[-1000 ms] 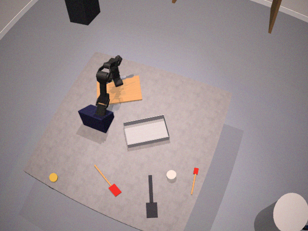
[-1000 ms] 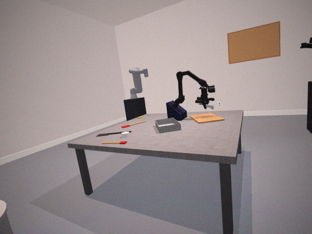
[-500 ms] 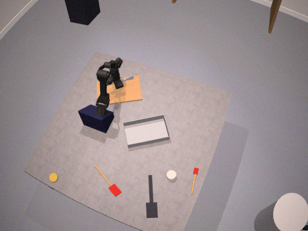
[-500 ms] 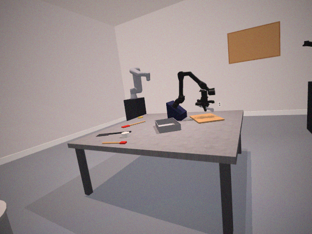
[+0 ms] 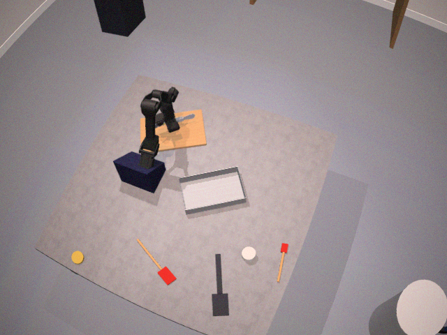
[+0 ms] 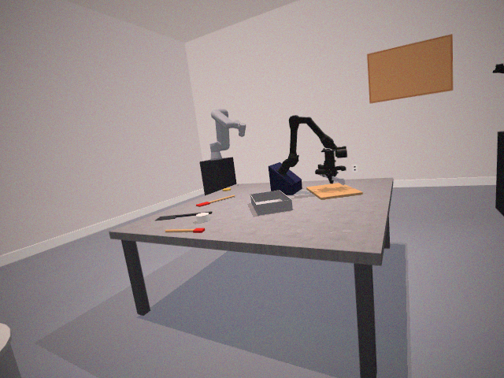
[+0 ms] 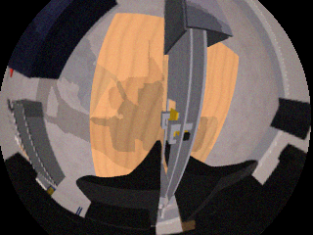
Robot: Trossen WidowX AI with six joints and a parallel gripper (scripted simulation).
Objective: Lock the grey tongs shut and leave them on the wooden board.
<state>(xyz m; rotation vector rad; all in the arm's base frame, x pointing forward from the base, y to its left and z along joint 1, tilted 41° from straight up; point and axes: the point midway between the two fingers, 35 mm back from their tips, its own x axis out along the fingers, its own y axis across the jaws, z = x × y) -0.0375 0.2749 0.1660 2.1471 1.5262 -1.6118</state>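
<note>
Now: the wooden board 4 cm below my gripper tip. Also, from my gripper tip: white disc: 66 cm ahead, 50 cm to the right, 3 cm below; grey roasting tin: 36 cm ahead, 26 cm to the right, 2 cm below; red spatula: 72 cm to the right, 29 cm ahead, 4 cm below.
</note>
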